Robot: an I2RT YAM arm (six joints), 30 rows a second.
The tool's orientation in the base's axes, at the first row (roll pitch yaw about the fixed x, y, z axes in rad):
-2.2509, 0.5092, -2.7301
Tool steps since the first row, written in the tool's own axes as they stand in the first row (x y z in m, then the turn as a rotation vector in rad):
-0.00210, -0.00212, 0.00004, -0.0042, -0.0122, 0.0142
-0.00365, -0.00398, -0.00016, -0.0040, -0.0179, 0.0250
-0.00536, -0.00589, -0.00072, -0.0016, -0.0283, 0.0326
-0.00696, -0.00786, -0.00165, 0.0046, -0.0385, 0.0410
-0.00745, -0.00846, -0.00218, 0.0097, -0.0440, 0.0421
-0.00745, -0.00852, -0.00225, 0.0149, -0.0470, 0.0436
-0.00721, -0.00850, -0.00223, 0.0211, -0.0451, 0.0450
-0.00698, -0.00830, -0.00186, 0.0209, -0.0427, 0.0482
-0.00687, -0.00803, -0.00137, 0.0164, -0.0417, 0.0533
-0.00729, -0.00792, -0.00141, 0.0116, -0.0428, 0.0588
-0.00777, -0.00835, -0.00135, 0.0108, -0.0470, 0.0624
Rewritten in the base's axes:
0.00150, -0.00083, 0.00244, 0.0106, -0.0158, 0.0025
0.00244, -0.00153, 0.00457, 0.0163, -0.0264, 0.0004
0.00330, -0.00199, 0.00701, 0.0179, -0.0393, 0.0021
0.00384, -0.00232, 0.00963, 0.0169, -0.0538, 0.0014
0.00386, -0.00227, 0.01057, 0.0129, -0.0603, 0.0020
0.00381, -0.00227, 0.01065, 0.0094, -0.0651, 0.0007
0.00364, -0.00235, 0.01051, 0.0054, -0.0668, -0.0044
0.00369, -0.00251, 0.01006, 0.0077, -0.0668, -0.0077
0.00392, -0.00264, 0.00955, 0.0144, -0.0675, -0.0090
0.00424, -0.00239, 0.00970, 0.0214, -0.0699, -0.0089
0.00462, -0.00257, 0.01020, 0.0238, -0.0748, -0.0076

